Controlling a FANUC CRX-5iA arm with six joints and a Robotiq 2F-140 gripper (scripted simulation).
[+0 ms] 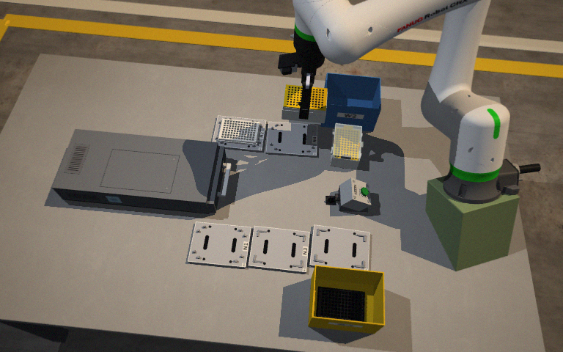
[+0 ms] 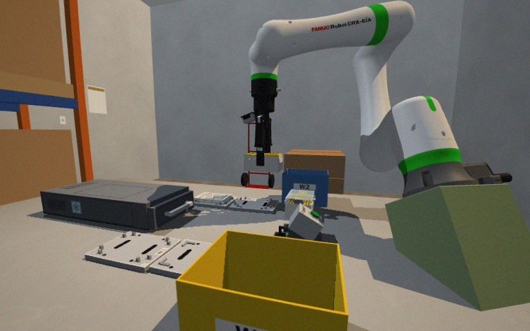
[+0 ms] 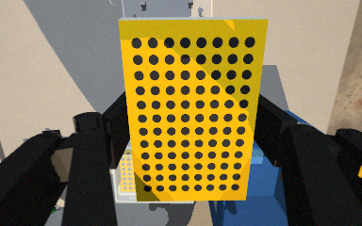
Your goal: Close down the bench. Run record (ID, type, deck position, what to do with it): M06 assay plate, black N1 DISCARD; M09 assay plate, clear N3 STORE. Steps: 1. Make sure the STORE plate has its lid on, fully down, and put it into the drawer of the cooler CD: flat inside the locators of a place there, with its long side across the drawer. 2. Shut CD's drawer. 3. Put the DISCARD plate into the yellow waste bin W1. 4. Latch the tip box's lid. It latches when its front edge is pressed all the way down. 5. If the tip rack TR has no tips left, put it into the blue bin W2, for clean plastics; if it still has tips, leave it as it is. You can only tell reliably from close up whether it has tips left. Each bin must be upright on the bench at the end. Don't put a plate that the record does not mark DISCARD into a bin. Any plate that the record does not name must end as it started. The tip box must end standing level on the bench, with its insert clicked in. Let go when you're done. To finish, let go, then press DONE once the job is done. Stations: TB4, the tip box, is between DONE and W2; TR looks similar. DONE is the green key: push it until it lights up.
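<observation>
Now: the blue bin W2 17 cm behind my hand, 8 cm to the right of it and 15 cm below it. Round my hand: green DONE key: 15 cm behind, 26 cm to the left, 12 cm below; tip rack TR: 1 cm behind, 1 cm below; white gridded plate: 20 cm ahead, 2 cm to the right, 17 cm below.
</observation>
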